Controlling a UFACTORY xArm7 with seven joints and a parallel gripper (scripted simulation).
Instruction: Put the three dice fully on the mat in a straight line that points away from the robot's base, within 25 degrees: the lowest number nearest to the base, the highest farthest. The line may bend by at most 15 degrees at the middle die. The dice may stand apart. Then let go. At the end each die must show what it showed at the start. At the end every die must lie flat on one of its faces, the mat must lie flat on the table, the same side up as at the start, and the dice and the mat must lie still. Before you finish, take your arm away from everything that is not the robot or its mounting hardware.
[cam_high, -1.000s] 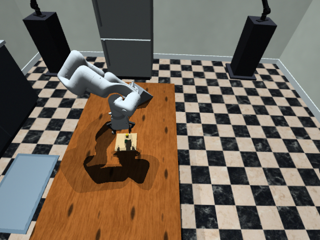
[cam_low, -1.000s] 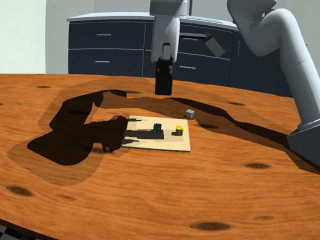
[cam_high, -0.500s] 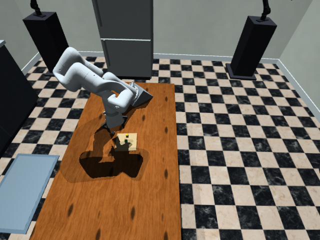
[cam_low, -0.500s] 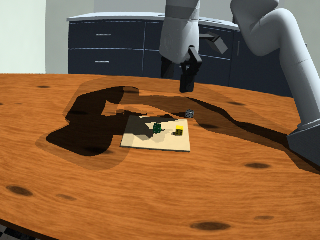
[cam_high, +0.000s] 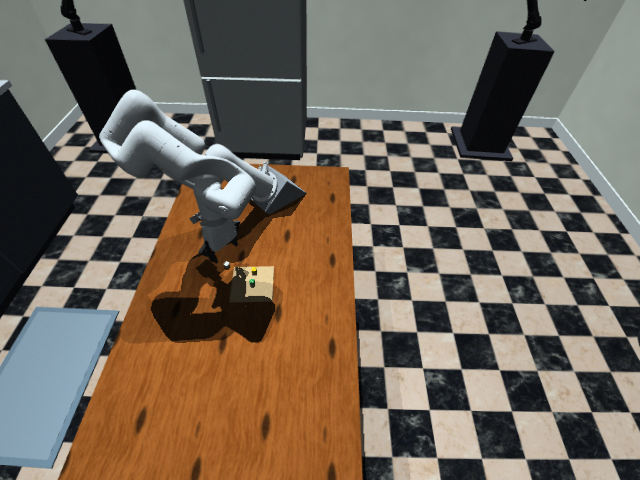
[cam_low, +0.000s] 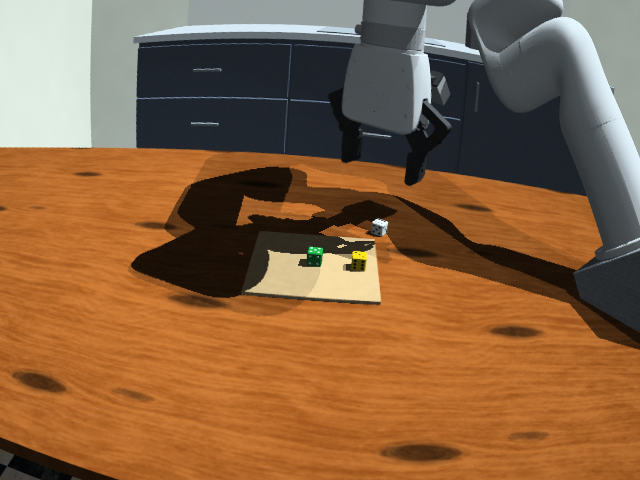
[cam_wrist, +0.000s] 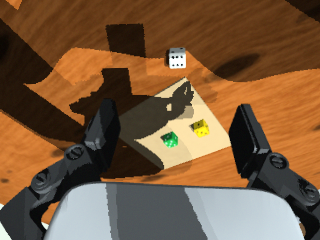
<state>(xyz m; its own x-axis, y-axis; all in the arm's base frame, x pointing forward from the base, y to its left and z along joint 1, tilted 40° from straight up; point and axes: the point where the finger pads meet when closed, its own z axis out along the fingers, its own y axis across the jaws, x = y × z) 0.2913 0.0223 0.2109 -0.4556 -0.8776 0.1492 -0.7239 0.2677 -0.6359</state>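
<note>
Now: the white die 90 mm below my hand, 10 mm to the right of it and 10 mm behind it. From my hand the other things lie so: yellow die (90 mm to the left, 80 mm below, 10 mm ahead); then tan mat (100 mm to the left, 90 mm below, 60 mm ahead); then green die (100 mm to the left, 80 mm below, 60 mm ahead).
</note>
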